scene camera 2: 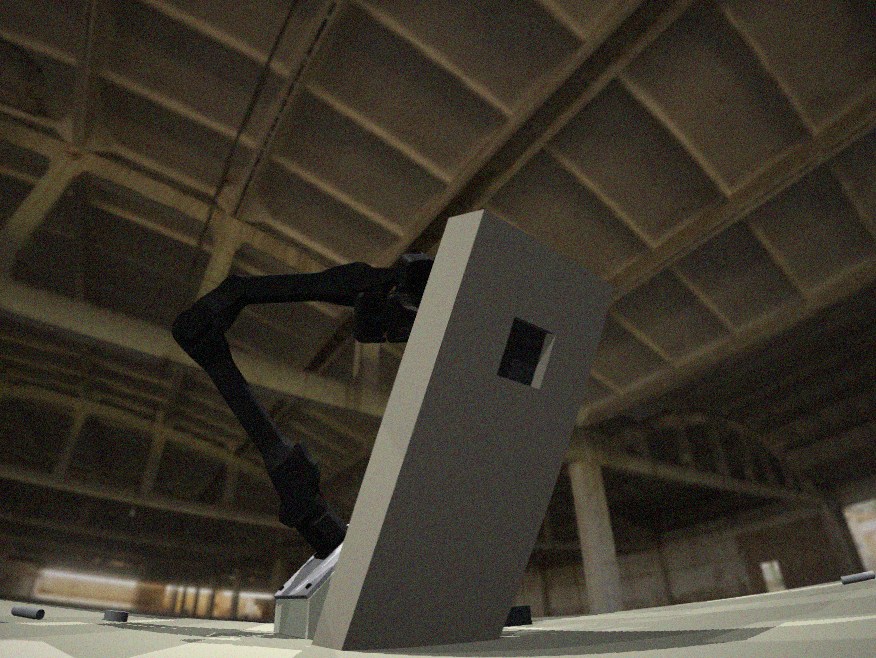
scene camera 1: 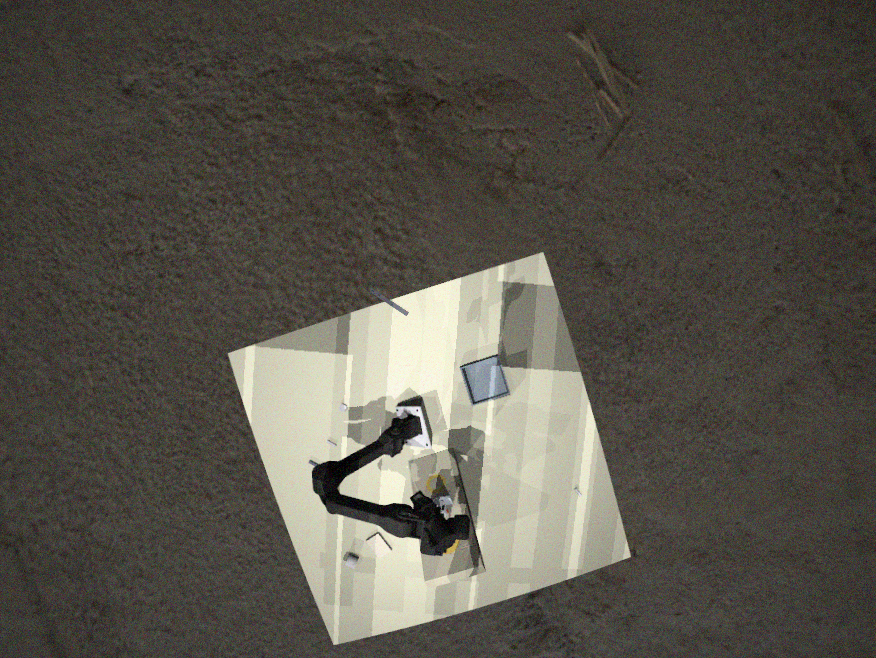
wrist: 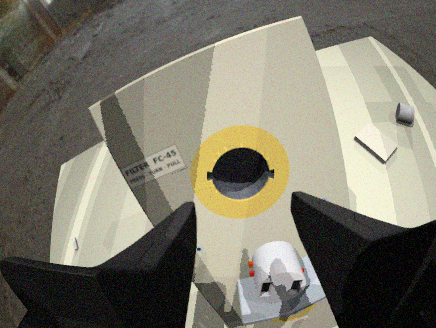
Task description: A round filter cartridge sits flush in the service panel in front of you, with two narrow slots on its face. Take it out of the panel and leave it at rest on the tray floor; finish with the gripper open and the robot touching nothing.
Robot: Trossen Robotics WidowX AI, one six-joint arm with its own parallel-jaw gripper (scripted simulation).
Scene:
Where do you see a beige service panel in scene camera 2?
478, 422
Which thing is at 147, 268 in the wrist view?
My gripper.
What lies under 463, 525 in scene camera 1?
My gripper.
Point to a beige service panel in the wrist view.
236, 127

